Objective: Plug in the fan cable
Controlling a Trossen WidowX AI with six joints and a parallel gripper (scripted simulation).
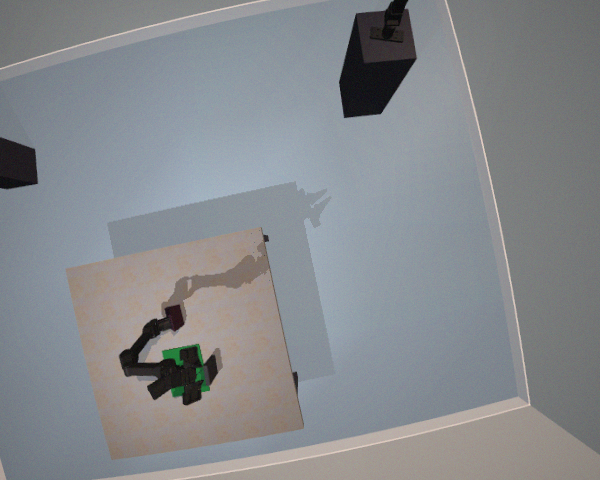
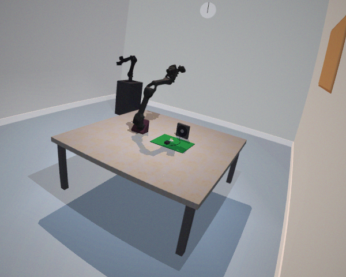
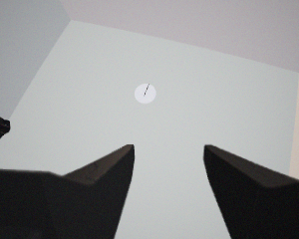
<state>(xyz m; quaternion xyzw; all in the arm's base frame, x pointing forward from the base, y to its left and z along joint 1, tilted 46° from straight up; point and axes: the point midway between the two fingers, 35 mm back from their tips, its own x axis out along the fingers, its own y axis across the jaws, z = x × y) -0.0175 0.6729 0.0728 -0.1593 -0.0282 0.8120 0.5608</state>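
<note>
Now: the dark fan plug 28 cm ahead of my gripper tip, 47 cm to the right of it and 59 cm below it. From my gripper tip the other things lie so: white four-pin fan header: 28 cm ahead, 40 cm to the right, 60 cm below; then green board: 30 cm ahead, 42 cm to the right, 62 cm below; then black fan: 28 cm ahead, 24 cm to the right, 54 cm below.
</note>
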